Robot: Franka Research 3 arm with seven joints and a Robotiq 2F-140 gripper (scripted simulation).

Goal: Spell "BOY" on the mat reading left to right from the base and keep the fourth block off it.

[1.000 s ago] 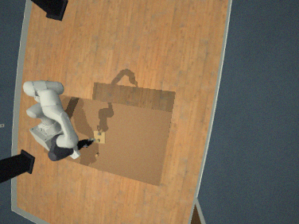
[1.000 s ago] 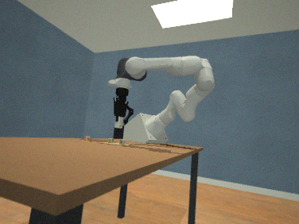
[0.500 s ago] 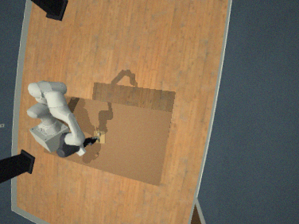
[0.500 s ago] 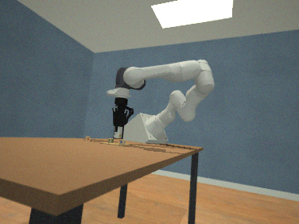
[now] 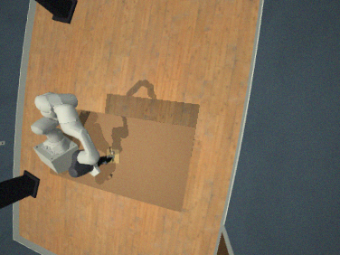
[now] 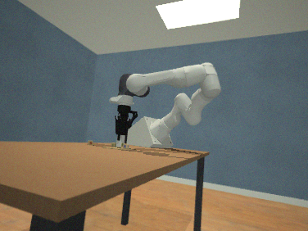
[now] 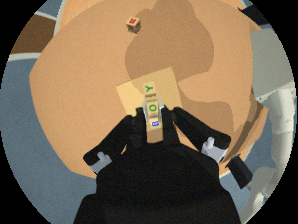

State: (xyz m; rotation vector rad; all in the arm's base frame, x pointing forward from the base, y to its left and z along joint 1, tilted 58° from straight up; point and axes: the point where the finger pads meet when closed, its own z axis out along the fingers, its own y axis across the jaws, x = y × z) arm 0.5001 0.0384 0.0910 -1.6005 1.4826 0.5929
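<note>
Right now the mat is 40 mm below my hand.
</note>
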